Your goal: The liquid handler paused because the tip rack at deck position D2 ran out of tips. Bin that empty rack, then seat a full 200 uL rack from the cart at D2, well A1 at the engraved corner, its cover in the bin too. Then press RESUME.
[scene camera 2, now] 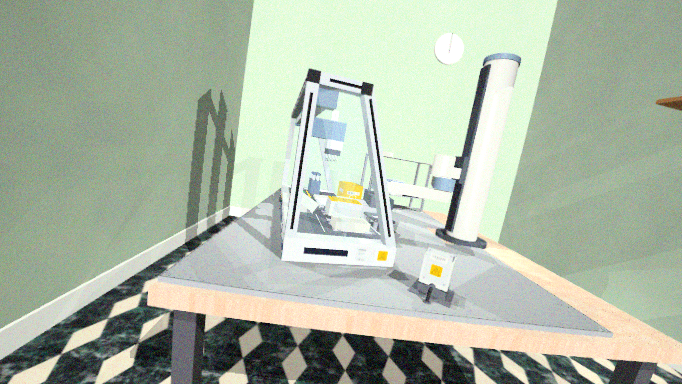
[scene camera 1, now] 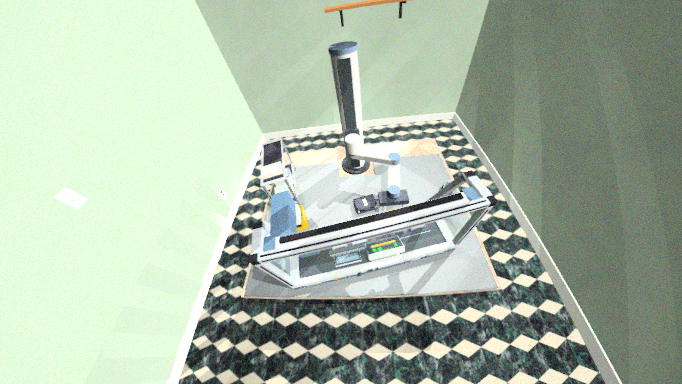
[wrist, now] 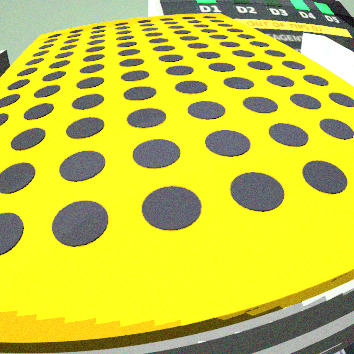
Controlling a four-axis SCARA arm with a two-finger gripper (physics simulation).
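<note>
The empty tip rack, a yellow top with rows of dark holes, fills most of the wrist view, tilted in the picture. My gripper is shut on it; the fingertips are hidden in every view. In scene camera 1 the gripper hangs at the arm's end, behind the top beam of the liquid handler. Beyond the rack stands the status panel, with green marks and a yellow band reading OUT OF TIPS D2. The RESUME button and the A1 corner cannot be made out.
The cart stands at the left in scene camera 1. A black tray-like object lies beside the gripper. A labelled orange box shows through the handler's frame. A white sign stands near the table's edge. The arm's column rises behind.
</note>
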